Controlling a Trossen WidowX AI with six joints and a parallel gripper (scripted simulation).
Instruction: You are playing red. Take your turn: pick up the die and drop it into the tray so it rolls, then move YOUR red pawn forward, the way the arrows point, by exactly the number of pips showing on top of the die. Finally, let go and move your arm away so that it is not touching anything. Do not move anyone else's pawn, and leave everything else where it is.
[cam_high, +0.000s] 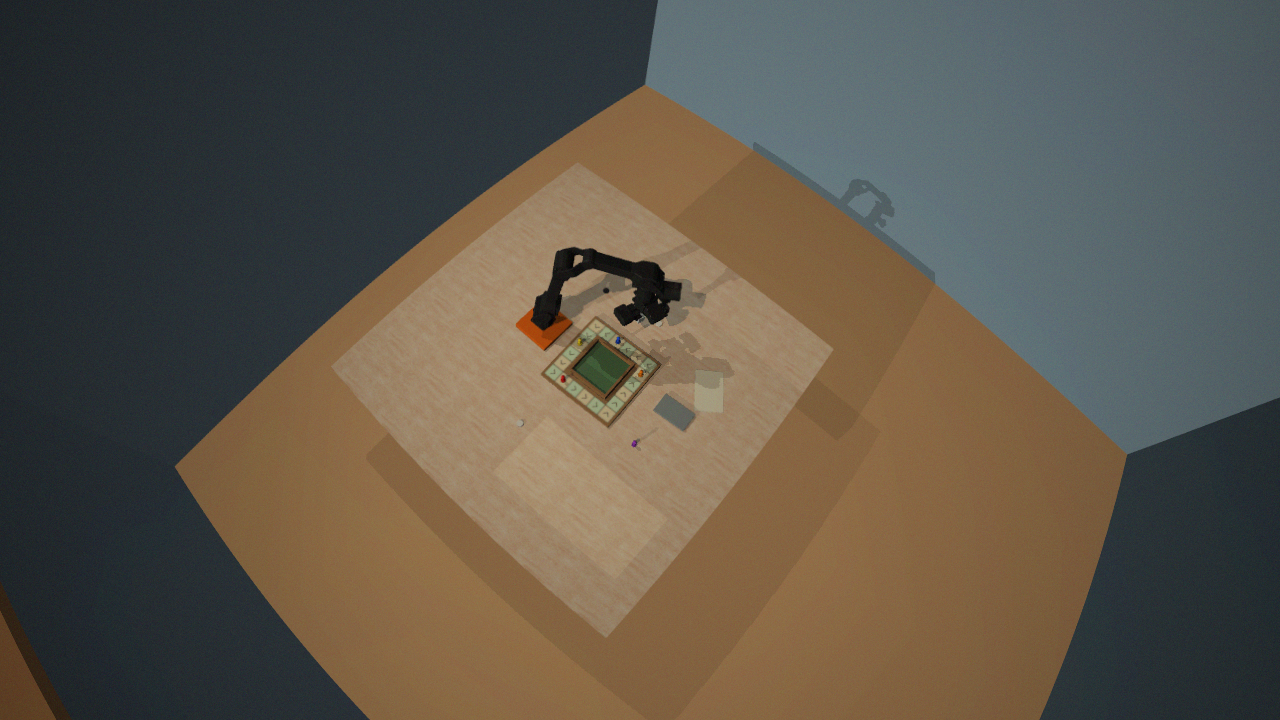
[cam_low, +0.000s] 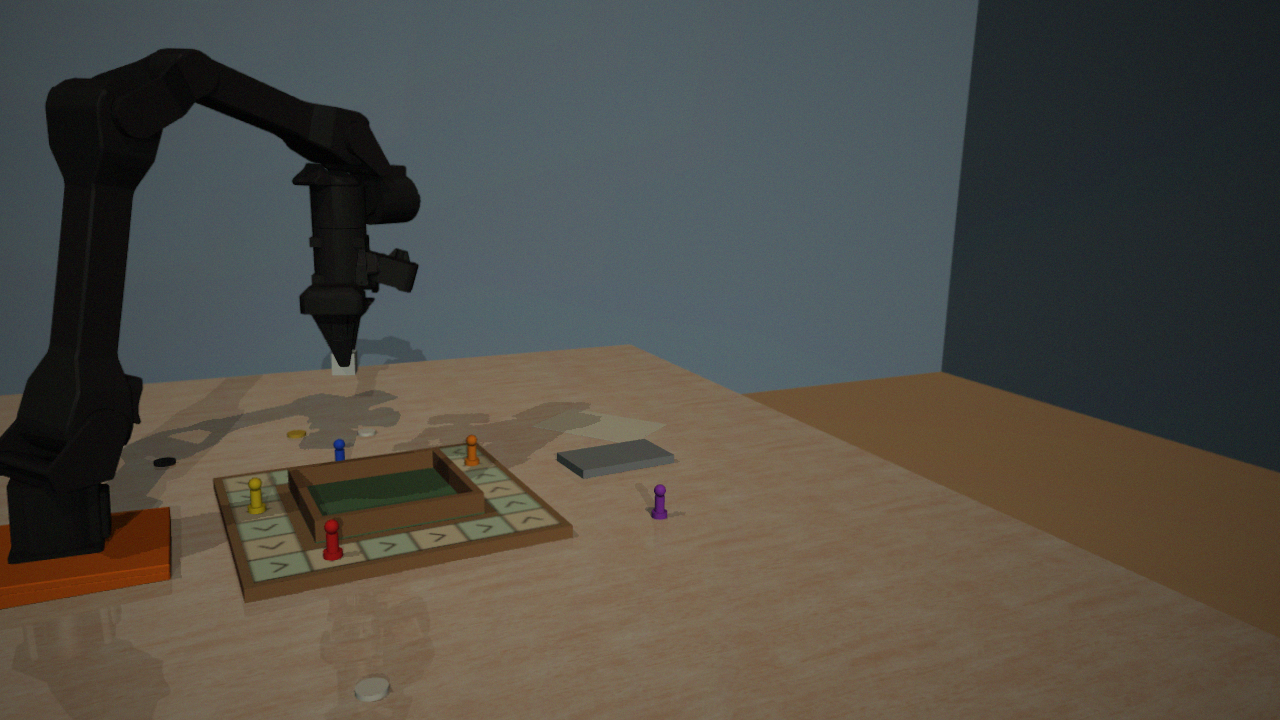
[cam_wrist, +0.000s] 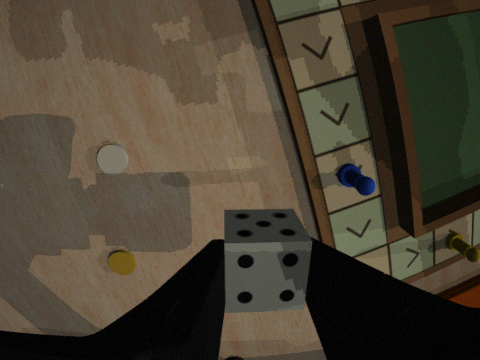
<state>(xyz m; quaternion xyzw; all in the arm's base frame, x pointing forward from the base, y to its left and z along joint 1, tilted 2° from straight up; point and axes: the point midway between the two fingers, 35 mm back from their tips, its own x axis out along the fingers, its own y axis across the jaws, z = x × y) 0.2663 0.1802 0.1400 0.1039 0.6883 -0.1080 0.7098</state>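
My gripper tip is now 70 mm past the red pawn, 300 mm to the left of it and 90 mm above it. Round my gripper tip: orange pawn: 110 mm ahead, 120 mm to the right, 90 mm below; blue pawn: 20 mm behind, 70 mm to the right, 90 mm below; white die: right at my gripper tip.
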